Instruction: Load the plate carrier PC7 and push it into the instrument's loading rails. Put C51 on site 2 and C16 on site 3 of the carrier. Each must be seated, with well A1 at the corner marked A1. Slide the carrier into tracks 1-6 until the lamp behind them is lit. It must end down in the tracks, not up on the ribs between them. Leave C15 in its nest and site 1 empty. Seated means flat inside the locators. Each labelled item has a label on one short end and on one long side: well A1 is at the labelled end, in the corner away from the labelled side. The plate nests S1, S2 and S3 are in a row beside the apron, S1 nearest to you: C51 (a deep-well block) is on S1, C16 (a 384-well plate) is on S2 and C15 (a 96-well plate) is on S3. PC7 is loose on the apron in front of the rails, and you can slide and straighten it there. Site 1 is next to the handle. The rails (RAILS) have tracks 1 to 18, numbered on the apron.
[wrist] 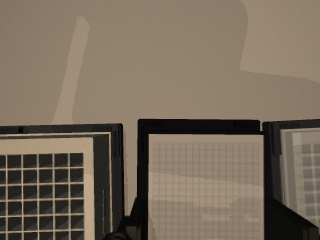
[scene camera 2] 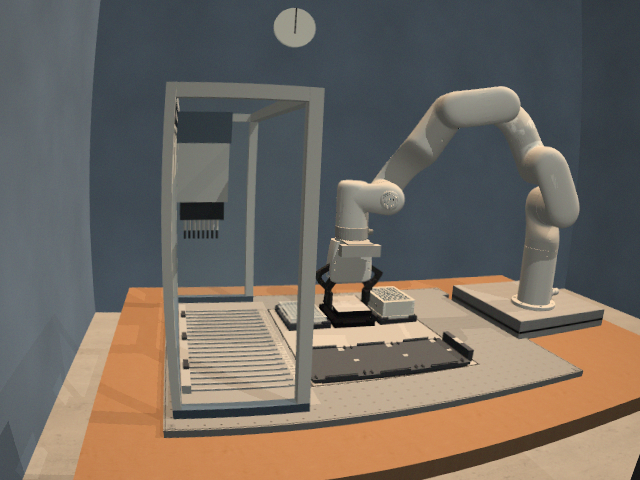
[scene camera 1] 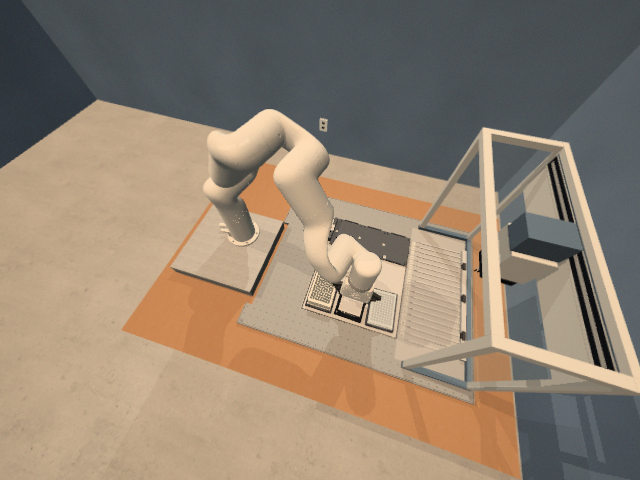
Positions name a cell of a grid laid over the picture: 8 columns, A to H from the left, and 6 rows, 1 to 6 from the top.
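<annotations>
In the wrist view, a dark carrier PC7 is out of frame. I do see the dark carrier PC7 in scene camera 1 (E4), and it shows in scene camera 2 (E5) too.
</annotations>
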